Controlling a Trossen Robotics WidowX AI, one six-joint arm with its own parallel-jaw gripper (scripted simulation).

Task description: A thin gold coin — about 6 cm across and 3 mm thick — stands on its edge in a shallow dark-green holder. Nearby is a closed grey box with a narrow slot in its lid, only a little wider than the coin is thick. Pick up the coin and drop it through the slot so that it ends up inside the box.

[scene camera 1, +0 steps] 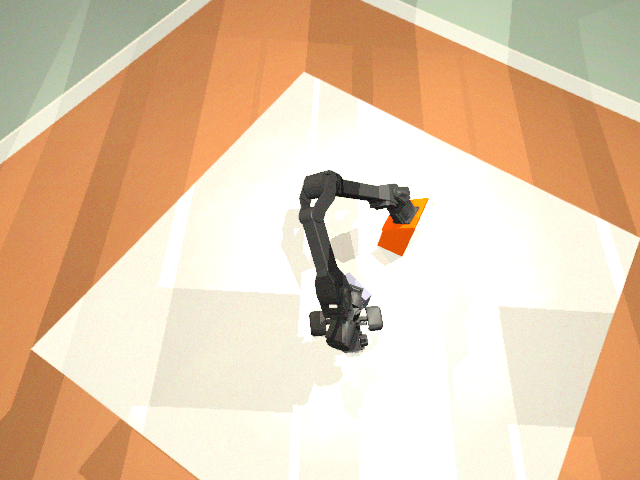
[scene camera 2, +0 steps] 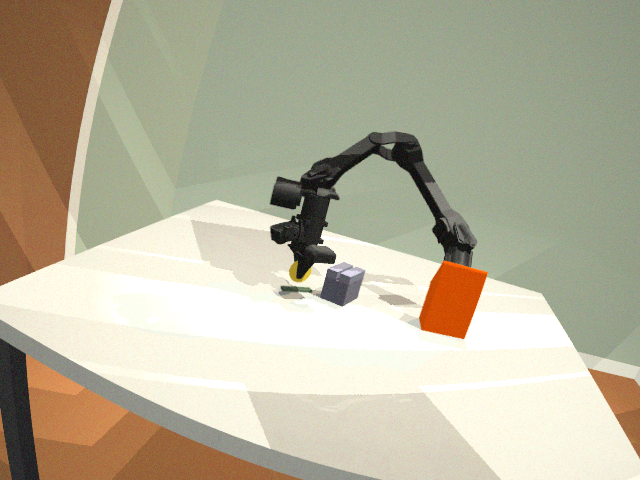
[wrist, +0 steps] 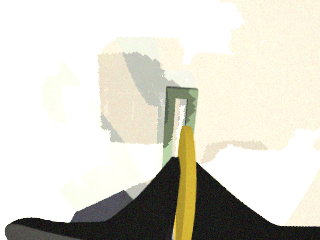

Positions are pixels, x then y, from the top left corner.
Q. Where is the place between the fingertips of my gripper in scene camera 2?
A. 298, 278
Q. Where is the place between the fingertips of my gripper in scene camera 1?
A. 342, 331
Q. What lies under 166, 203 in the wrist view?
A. My gripper.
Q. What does my gripper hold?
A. A coin.
